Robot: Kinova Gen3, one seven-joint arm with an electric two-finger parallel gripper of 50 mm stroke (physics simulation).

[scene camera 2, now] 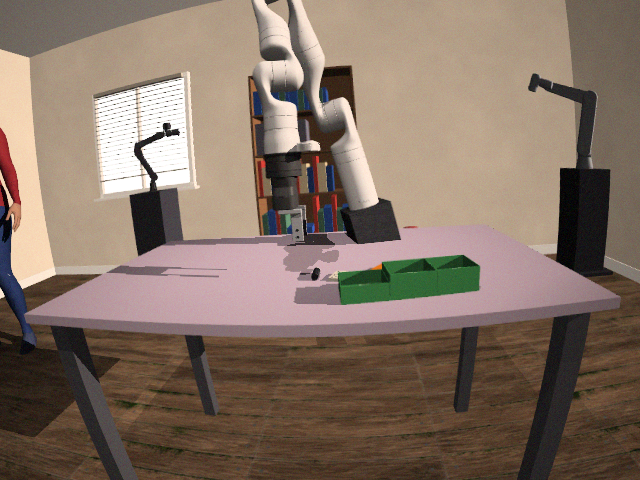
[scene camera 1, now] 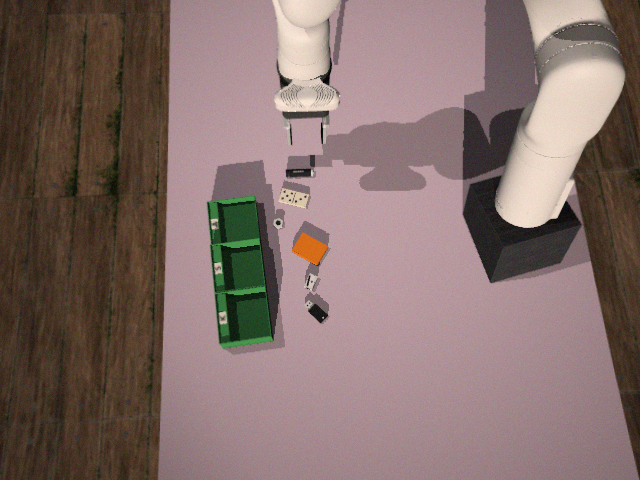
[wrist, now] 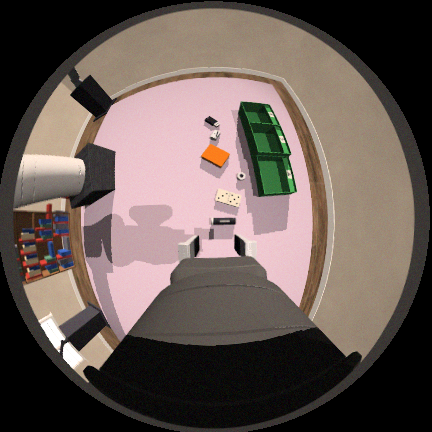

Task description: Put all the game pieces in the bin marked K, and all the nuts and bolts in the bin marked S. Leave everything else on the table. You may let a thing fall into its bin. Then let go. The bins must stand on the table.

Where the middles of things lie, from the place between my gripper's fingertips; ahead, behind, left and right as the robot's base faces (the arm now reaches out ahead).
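I see the three joined green bins (scene camera 1: pixel 242 307), and from my hand they are 12 cm ahead, 6 cm below and 21 cm to the left.
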